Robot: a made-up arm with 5 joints.
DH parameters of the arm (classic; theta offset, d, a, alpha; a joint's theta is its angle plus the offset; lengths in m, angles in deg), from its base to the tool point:
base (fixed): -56.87 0 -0.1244 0
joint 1: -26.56 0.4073 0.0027 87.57
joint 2: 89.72 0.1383 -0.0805 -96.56
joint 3: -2.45 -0.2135 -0.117 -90
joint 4: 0 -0.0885 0.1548 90
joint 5: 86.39 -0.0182 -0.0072 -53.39
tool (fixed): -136.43 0.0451 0 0
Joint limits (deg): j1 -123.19..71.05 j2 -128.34..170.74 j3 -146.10..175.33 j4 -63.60..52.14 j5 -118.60..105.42
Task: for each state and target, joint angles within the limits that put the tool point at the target. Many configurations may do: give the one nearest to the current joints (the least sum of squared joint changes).
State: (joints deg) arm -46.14 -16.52 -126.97 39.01 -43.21
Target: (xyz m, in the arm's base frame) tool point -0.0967 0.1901 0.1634
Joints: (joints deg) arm -73.74 -59.61 -146.10 -1.70 5.65
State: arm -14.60 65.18 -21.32 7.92 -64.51
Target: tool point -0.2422 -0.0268 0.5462
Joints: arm 7.12 80.82 7.00 -22.55 -85.76
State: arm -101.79 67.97 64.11 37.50 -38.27
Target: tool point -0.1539 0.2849 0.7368
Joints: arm -80.78 91.66 71.49 52.14 -89.43
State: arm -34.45 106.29 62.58 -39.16 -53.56
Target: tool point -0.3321 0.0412 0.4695
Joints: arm -20.03 72.03 37.93 -63.60 -41.51
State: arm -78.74 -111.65 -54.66 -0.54 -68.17
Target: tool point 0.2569 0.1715 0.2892
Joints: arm -123.19 -127.87 -61.21 27.16 -65.63
